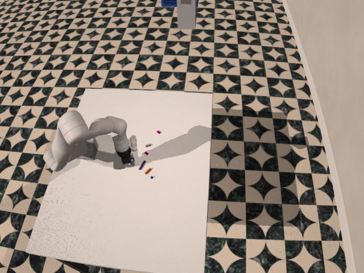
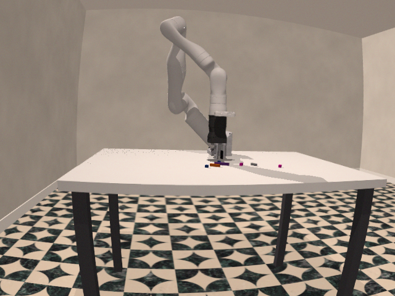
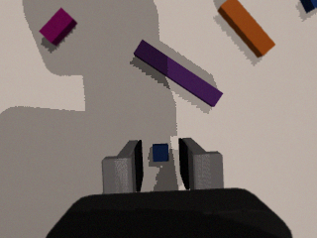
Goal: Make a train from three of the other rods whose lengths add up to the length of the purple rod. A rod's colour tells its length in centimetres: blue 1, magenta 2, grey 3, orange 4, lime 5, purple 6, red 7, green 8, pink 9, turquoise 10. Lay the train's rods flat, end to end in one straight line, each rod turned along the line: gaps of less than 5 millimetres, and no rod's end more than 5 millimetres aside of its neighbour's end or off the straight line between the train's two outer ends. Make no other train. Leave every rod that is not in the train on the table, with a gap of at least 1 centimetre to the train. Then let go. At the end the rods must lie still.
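Right now my hand is 50 mm short of the purple rod, 10 mm to the right of it and 30 mm above it. The rest, counted from my hand: grey rod 50 mm ahead, 140 mm to the left, 30 mm below; orange rod 90 mm ahead, 20 mm to the right, 30 mm below.
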